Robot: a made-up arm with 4 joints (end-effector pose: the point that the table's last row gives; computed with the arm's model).
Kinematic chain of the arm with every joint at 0, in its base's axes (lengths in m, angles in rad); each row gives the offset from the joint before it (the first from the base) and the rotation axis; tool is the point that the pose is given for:
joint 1: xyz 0 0 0.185 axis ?
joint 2: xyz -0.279 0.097 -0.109 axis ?
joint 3: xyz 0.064 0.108 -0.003 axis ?
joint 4: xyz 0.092 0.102 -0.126 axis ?
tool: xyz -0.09 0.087 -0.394
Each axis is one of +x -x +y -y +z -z.
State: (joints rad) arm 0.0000 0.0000 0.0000 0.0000
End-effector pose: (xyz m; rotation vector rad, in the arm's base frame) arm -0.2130 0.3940 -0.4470 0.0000 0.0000 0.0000
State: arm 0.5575 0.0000 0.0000 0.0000
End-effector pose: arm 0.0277 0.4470 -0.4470 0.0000 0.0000 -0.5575
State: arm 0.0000 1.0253 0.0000 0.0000
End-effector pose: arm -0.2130 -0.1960 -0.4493 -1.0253 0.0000 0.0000
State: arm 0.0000 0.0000 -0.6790 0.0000
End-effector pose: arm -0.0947 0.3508 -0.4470 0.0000 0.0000 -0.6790
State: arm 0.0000 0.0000 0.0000 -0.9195
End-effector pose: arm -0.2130 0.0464 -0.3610 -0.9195 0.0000 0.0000
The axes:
joint 1: -z
joint 2: -x
joint 3: +z
joint 4: +x

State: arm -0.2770 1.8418 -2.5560 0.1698
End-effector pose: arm 0.0250 -0.3663 0.3118 -0.2718 -2.2467 -1.3013
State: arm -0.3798 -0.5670 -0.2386 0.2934
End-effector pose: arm -0.3885 0.5893 -0.1158 0.8327 0.1942 0.1126
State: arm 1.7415 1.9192 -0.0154 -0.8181
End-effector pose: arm -0.2896 0.2680 0.2507 -1.8486 2.1763 -0.4599
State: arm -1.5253 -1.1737 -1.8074 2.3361
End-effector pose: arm 0.0867 0.0975 0.1833 1.8913 0.2778 -1.4176
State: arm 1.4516 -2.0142 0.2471 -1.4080
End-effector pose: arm 0.3953 0.1948 0.0547 0.3135 -0.6420 -1.4307
